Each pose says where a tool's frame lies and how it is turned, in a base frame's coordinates. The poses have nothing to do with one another.
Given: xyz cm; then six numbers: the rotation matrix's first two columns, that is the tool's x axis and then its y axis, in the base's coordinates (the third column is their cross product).
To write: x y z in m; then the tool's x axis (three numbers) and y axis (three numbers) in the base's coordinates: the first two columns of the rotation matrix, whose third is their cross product. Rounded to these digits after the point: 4 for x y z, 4 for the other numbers.
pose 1, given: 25.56 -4.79 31.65 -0.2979 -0.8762 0.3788 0.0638 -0.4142 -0.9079
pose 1, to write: 0.2556 -0.0479 0.3165 -0.2979 -0.8762 0.3788 0.0638 -0.4142 -0.9079
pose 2, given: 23.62 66.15 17.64 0.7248 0.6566 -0.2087 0.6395 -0.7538 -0.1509
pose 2, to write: 0.2362 0.6615 0.1764 0.7248 0.6566 -0.2087 0.6395 -0.7538 -0.1509
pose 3, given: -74.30 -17.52 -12.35 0.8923 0.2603 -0.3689 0.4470 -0.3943 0.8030
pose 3, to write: -0.7430 -0.1752 -0.1235 0.8923 0.2603 -0.3689 0.4470 -0.3943 0.8030
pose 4, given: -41.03 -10.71 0.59 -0.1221 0.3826 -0.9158 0.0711 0.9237 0.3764
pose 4, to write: -0.4103 -0.1071 0.0059 -0.1221 0.3826 -0.9158 0.0711 0.9237 0.3764
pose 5, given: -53.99 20.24 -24.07 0.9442 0.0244 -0.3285 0.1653 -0.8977 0.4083
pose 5, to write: -0.5399 0.2024 -0.2407 0.9442 0.0244 -0.3285 0.1653 -0.8977 0.4083
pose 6, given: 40.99 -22.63 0.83 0.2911 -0.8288 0.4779 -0.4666 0.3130 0.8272
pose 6, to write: 0.4099 -0.2263 0.0083 0.2911 -0.8288 0.4779 -0.4666 0.3130 0.8272
